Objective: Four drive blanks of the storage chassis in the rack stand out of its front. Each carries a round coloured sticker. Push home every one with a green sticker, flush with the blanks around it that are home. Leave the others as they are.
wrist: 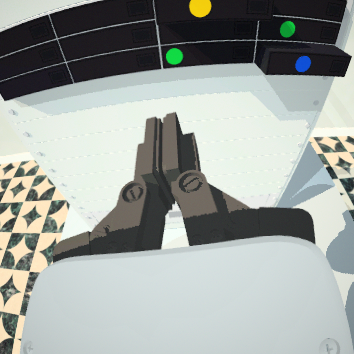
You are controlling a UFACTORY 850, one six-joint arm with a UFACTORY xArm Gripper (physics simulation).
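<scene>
My gripper [168, 133] is shut and empty. Its fingertips are below the bottom row of blanks, in front of the pale panel and apart from the blanks. The blank with a green sticker [174, 56] in the bottom row looks level with its neighbours. The other blank with a green sticker [287, 29], at the upper right, also looks level with those around it. The blank with a blue sticker [303, 64] stands out at the lower right. The blank with a yellow sticker [200, 7] stands out at the top, partly cut off by the view's edge.
Dark blanks without stickers [102, 61] fill the left columns. A pale ridged panel [240, 120] lies below the bottom row. A patterned floor [30, 200] shows at both sides. The protruding blue-stickered blank is to the right of the fingers.
</scene>
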